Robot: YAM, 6 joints.
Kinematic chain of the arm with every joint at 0, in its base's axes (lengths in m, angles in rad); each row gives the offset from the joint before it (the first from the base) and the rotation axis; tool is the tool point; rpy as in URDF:
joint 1: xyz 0 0 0.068 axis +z
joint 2: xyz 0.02 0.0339 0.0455 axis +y
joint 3: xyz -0.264 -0.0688 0 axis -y
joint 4: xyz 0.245 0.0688 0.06 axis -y
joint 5: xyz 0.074 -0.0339 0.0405 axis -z
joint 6: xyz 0.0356 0 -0.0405 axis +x
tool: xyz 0 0 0 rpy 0 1.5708 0
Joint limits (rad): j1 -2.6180..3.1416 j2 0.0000..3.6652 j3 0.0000..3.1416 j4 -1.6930..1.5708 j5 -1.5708..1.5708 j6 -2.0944..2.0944
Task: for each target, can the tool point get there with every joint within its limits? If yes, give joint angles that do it. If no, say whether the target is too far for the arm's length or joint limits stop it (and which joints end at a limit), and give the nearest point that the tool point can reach.
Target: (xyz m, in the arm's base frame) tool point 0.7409 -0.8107 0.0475
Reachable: no: too far | nearest point 0.4349 -0.4759 0.0753 | short by 0.454 m
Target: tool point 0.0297 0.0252 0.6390
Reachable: yes | joints 0.7334 1.3113 2.7262 -1.2406 0.0313 0.3960
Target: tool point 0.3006 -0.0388 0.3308
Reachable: yes | joints -0.2412 1.3739 0.9648 0.4192 -1.2810 0.7962
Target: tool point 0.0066 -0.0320 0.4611
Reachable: yes | joints 1.7475 0.3059 0.7455 1.1048 0.0231 1.4957
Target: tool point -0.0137 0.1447 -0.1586
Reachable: yes | joints 1.4377 2.9990 0.7349 0.3539 -1.1715 -1.5685
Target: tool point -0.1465 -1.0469 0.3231
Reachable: no: too far | nearest point -0.0878 -0.6273 0.2375 | short by 0.432 m
